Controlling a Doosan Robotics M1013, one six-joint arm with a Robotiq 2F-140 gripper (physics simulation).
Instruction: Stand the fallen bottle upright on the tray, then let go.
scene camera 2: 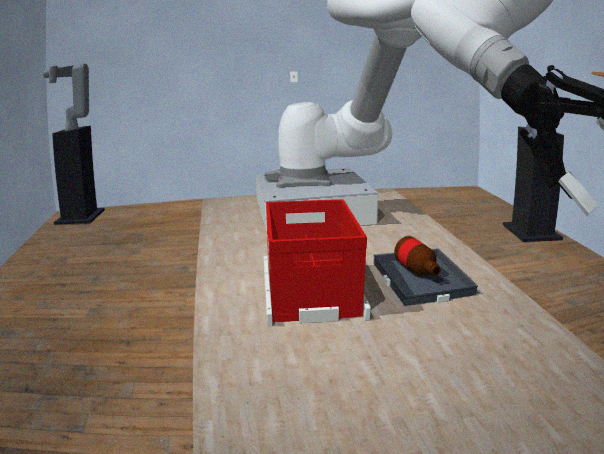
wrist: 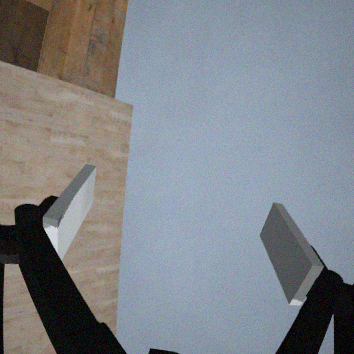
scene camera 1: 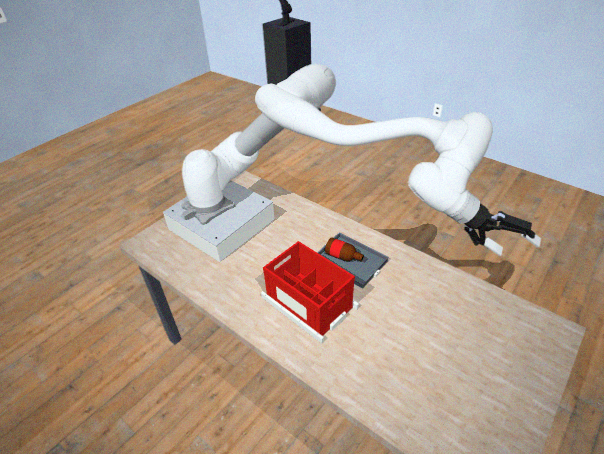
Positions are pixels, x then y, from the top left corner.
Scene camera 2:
brown bottle: 420,259
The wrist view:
gripper: 182,203
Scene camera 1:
gripper: 519,247
